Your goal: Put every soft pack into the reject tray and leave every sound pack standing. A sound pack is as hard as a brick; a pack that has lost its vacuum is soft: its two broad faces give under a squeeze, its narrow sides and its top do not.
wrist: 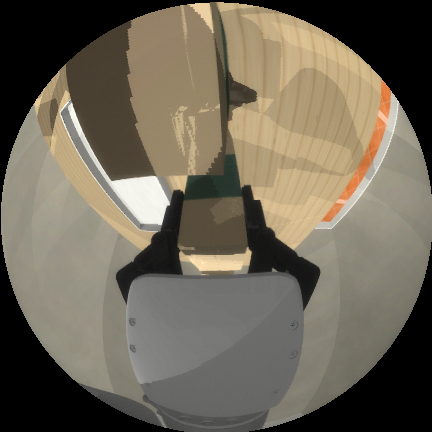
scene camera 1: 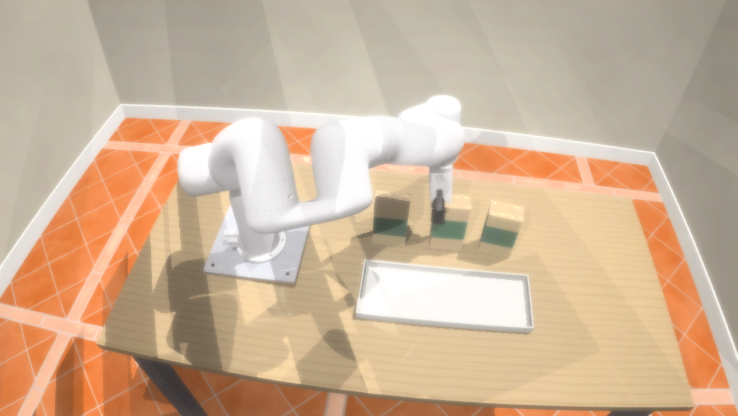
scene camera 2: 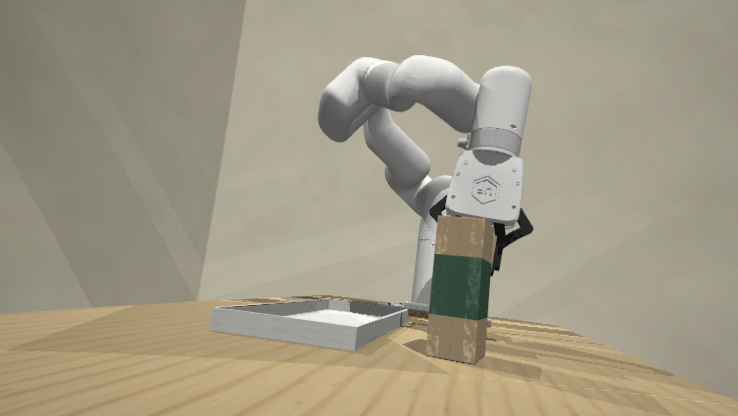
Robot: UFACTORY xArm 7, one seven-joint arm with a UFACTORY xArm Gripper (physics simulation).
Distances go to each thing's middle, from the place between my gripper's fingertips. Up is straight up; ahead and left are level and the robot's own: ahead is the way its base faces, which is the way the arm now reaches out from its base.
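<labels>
I find the white reject tray (scene camera 1: 397,292) 8 cm below my hand, and the tray is also 1 cm ahead of my hand and 18 cm to the right of it.
</labels>
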